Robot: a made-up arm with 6 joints.
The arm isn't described. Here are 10 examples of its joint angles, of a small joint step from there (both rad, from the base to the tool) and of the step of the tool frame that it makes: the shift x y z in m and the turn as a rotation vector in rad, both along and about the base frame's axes.
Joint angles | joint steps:
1: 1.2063 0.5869 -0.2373 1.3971 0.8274 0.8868 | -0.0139 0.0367 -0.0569 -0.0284 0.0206 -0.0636
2: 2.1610 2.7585 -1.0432 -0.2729 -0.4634 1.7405 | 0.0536 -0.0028 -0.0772 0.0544 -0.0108 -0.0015
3: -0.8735 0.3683 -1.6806 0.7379 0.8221 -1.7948 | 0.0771 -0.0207 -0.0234 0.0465 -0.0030 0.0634
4: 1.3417 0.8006 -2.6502 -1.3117 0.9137 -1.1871 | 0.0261 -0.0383 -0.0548 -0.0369 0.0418 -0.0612
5: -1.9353 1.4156 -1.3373 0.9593 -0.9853 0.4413 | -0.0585 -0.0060 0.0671 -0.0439 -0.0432 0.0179
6: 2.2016 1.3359 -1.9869 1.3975 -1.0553 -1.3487 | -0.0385 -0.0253 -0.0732 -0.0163 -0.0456 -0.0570
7: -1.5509 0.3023 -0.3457 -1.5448 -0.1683 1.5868 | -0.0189 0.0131 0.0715 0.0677 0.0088 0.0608
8: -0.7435 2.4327 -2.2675 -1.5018 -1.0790 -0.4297 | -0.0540 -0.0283 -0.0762 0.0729 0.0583 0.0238
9: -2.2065 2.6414 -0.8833 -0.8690 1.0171 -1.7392 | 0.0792 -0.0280 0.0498 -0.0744 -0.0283 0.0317
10: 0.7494 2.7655 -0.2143 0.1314 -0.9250 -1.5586 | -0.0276 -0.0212 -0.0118 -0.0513 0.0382 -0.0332
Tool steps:
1: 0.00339 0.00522 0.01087 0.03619 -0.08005 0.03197
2: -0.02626 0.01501 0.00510 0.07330 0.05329 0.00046
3: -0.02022 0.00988 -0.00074 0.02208 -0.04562 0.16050
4: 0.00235 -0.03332 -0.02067 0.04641 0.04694 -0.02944
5: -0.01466 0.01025 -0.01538 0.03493 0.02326 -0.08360
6: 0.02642 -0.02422 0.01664 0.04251 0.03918 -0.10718
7: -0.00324 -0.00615 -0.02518 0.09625 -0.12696 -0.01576
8: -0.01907 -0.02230 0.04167 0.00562 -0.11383 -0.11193
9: 0.00880 -0.00543 0.00459 -0.02063 -0.00064 0.13554
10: 0.00175 0.00495 -0.00191 0.02528 0.03335 0.03519
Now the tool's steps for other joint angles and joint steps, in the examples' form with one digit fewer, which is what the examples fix.
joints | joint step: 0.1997 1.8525 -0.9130 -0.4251 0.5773 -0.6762 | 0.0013 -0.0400 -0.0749 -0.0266 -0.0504 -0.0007
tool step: 0.0234 0.0056 0.0300 0.0284 -0.1579 0.0360
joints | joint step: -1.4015 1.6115 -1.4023 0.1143 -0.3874 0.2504 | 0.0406 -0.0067 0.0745 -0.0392 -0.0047 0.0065
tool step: 0.0160 0.0045 -0.0224 0.0556 0.0437 0.0477
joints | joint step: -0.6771 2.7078 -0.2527 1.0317 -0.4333 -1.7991 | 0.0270 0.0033 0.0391 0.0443 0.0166 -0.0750
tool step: -0.0090 0.0073 0.0095 0.0611 0.0506 0.0440
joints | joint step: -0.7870 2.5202 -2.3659 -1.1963 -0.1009 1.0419 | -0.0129 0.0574 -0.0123 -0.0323 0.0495 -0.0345
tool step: -0.0036 -0.0114 -0.0286 -0.0068 0.0924 -0.0540
